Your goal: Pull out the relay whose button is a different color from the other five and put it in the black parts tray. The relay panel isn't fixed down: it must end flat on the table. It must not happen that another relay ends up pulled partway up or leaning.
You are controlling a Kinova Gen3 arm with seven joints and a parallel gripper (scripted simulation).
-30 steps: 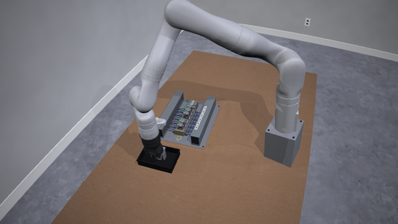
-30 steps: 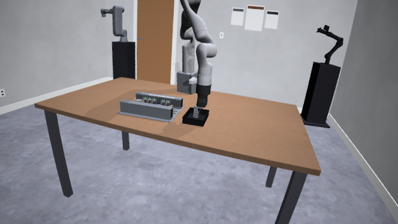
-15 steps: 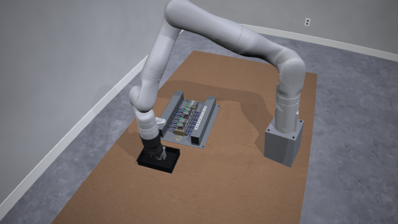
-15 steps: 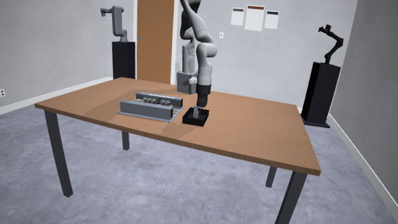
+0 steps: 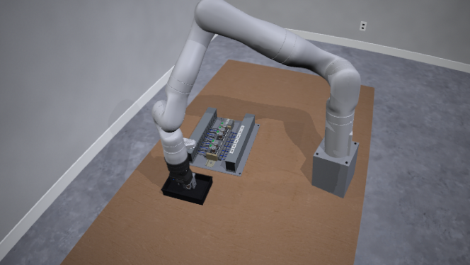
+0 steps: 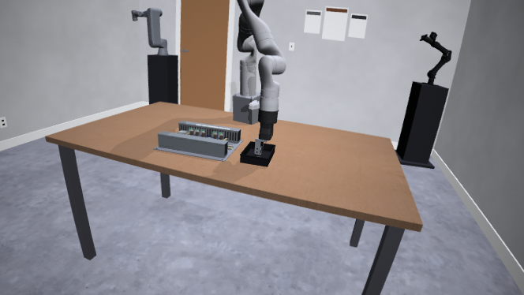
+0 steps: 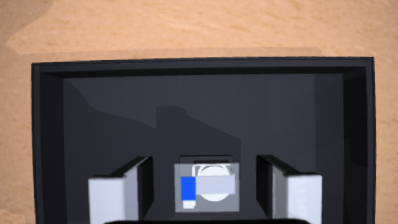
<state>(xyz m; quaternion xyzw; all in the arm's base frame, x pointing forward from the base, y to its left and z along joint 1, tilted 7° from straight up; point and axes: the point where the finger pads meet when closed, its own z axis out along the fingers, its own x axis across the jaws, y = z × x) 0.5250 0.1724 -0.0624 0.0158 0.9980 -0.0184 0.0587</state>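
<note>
Right now my hand is 2 cm above the k4 relay. Also, from my hand: black parts tray (3 cm below); then k3 relay (26 cm to the right, 5 cm behind, 1 cm above); then grey relay panel (27 cm to the right, 5 cm behind, 1 cm below).
</note>
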